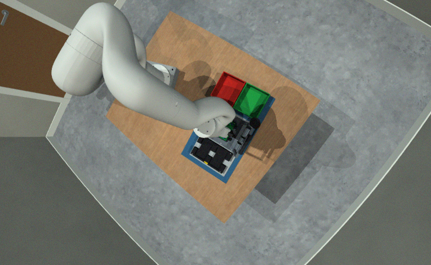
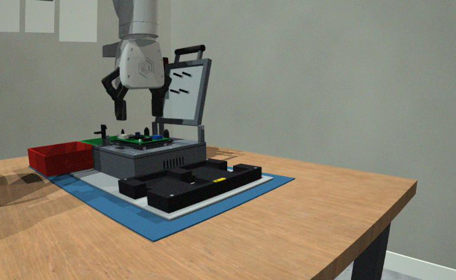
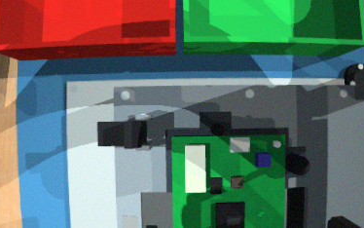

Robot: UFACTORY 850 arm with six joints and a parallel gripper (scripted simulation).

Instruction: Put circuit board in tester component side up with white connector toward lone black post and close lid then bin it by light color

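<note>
Right now my hand is 5 cm above the green circuit board. The rest, counted from my hand: black hook 7 cm behind, 5 cm to the left, 4 cm below; see-through lid 12 cm ahead, 1 cm to the left, 6 cm above; green bin 2 cm ahead, 20 cm to the left, 11 cm below.
</note>
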